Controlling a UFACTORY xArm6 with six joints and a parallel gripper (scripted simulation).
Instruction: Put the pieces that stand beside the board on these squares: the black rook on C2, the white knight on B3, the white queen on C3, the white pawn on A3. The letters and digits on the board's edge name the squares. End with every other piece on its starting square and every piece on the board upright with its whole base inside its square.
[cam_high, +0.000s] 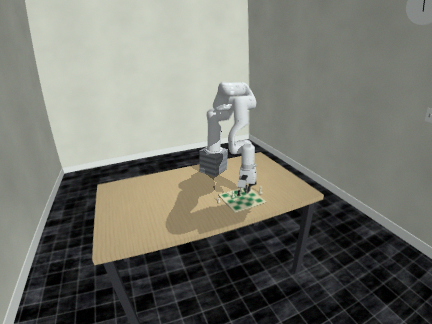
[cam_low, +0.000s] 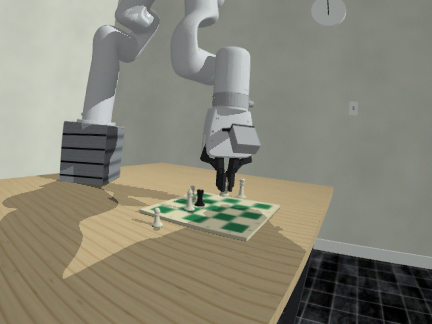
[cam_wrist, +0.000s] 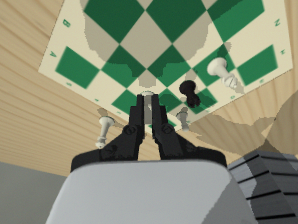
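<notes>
My gripper is now 50 mm above the chessboard and 40 mm to the left of it. The rest, counted from my hand: white knight: 80 mm to the right, 30 mm below, 30 mm behind; black rook: 40 mm to the right, 40 mm below, 30 mm behind.
</notes>
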